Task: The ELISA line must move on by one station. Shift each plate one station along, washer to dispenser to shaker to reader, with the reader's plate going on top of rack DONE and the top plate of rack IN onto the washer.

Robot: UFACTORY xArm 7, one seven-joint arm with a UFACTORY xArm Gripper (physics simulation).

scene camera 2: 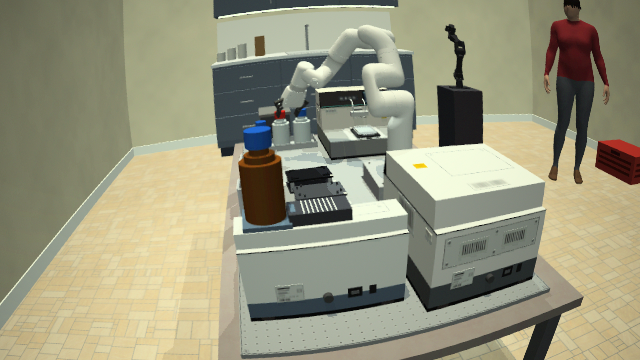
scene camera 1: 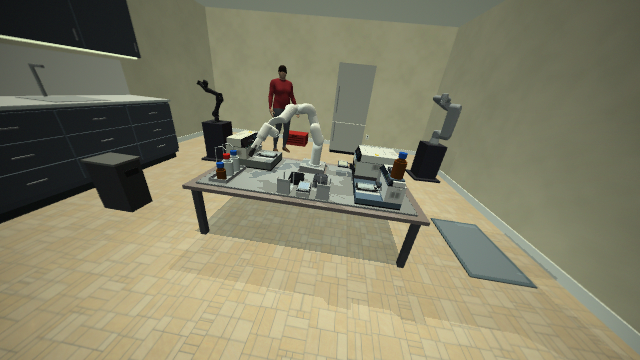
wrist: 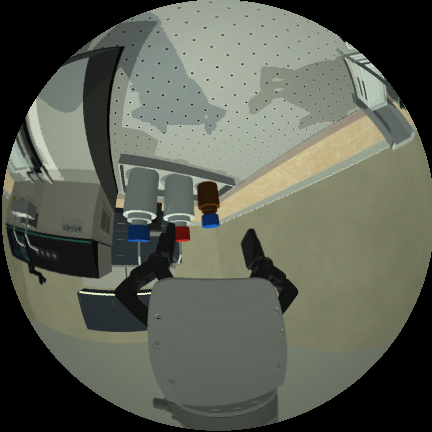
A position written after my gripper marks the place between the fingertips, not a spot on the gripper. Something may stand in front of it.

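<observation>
White bottle (scene camera 2: 281,133). Large brown bottle (scene camera 2: 261,176). My gripper (wrist: 210,233) open, holding nothing.
</observation>
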